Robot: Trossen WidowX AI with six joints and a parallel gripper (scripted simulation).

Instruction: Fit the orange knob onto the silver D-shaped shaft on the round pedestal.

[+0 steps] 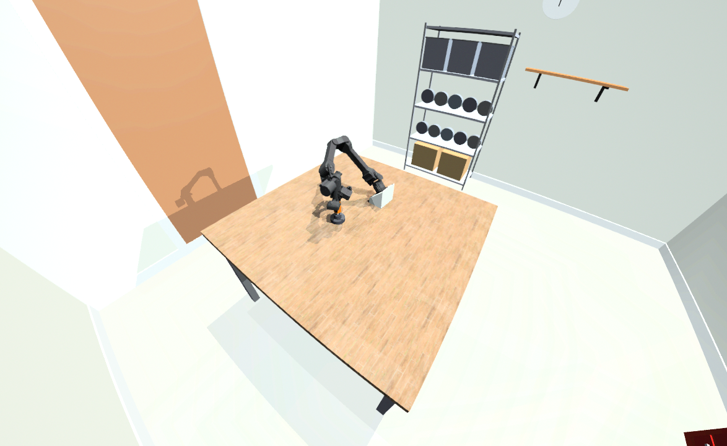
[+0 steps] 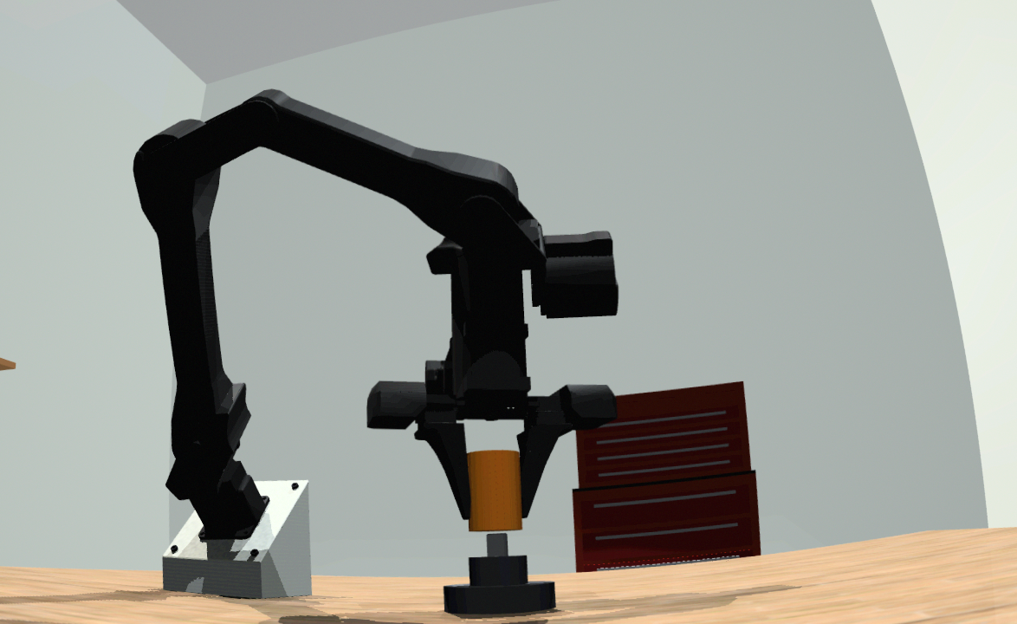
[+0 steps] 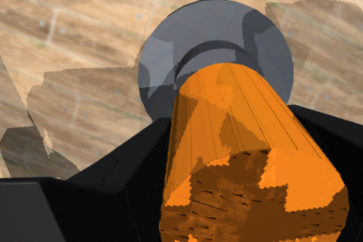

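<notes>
The dark round pedestal lies 40 mm below my gripper tip. The rest, counted from my gripper tip: orange knob: 30 mm above.
</notes>
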